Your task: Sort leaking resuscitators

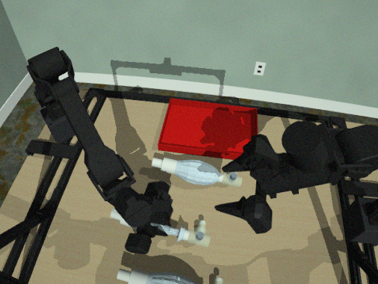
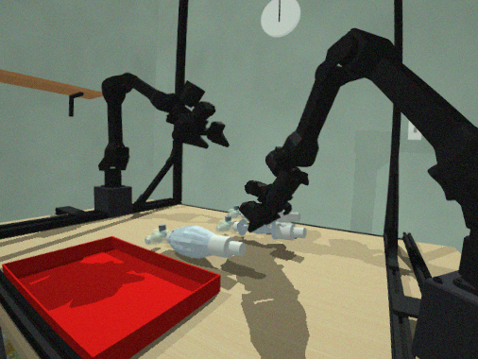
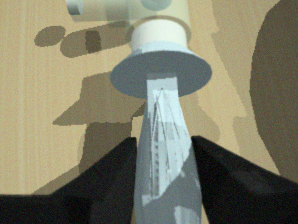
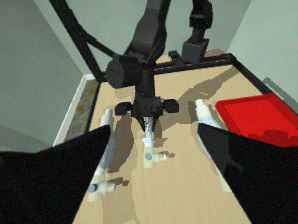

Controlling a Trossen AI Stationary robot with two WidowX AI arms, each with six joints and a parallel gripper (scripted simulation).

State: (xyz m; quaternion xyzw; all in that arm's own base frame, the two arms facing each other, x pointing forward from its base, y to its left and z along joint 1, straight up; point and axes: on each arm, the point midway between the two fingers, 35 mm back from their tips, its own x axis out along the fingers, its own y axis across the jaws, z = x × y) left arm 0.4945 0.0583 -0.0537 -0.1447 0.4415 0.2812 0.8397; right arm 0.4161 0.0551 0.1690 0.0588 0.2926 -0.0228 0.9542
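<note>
My left hand is 39 cm short of the red tray, 4 cm above it and 1 cm to the left of it.
</note>
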